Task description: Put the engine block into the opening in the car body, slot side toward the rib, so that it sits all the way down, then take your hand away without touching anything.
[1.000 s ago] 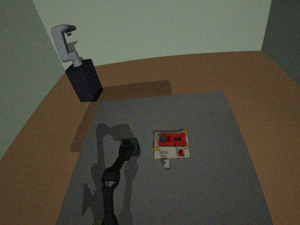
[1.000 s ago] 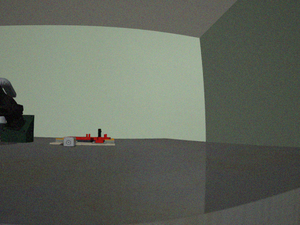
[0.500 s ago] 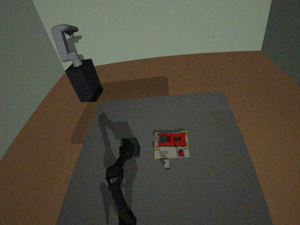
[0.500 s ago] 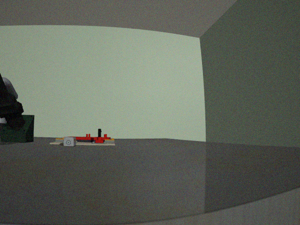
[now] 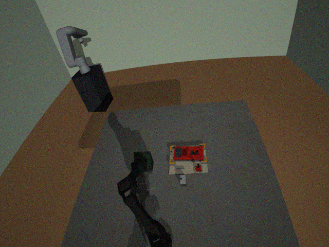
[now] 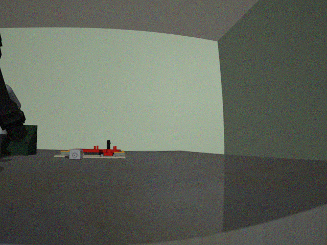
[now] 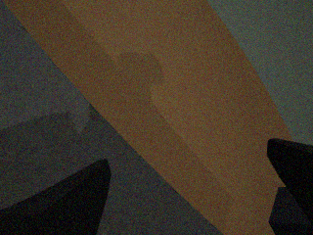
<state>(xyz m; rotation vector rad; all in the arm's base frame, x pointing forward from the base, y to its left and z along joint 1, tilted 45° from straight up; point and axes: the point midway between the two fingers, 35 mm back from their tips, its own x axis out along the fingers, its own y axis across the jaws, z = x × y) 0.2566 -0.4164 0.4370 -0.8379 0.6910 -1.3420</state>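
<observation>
The engine block lies 550 mm to the left of my gripper tip, 20 mm below it and 10 mm ahead of it.
</observation>
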